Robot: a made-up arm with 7 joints.
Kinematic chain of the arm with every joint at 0, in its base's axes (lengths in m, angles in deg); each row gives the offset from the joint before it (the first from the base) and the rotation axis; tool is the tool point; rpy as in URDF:
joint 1: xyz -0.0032 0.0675 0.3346 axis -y
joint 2: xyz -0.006 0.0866 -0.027 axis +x
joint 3: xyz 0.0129 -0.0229 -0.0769 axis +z
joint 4: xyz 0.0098 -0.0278 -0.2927 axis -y
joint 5: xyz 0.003 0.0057 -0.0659 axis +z
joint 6: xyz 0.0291 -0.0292 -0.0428 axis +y
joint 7: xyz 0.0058 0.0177 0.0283 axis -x
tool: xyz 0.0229 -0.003 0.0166 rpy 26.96 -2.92 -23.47
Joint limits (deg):
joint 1: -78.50..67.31
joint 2: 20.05..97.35
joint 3: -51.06..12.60
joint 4: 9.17..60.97
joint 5: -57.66..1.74
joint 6: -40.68..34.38
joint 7: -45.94..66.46
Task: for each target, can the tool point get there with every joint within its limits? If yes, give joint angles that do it. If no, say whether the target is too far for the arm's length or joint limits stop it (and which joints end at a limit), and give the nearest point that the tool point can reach.
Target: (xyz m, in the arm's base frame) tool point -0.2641 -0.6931 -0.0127
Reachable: no: too far | nearest point -0.2580 0.1238 -0.0045 | short by 0.817 m
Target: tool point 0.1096 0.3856 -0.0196
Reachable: yes | joints 6.35 42.90 -5.41 27.76 -14.00 -28.98 51.11
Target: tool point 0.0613 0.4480 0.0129
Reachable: yes | joints 3.60 57.62 -15.84 31.96 -40.47 -26.23 -11.62
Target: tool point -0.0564 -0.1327 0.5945
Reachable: no: joint limits stop it (at a limit: joint 1, joint 2, joint 3, joint 4) | nearest point -0.4016 0.1343 0.2311 | short by 0.568 m
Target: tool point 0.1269 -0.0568 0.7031
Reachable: no: joint limits stop it (at a limit: joint 1, joint 2, joint 4, joint 5, joint 6) | nearest point 0.3903 0.2024 0.3094 | short by 0.540 m
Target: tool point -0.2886 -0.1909 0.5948
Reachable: no: joint limits stop it (at a limit: joint 1, joint 2, joint 3, joint 4, joint 6) | nearest point -0.4257 0.1279 0.2422 | short by 0.495 m
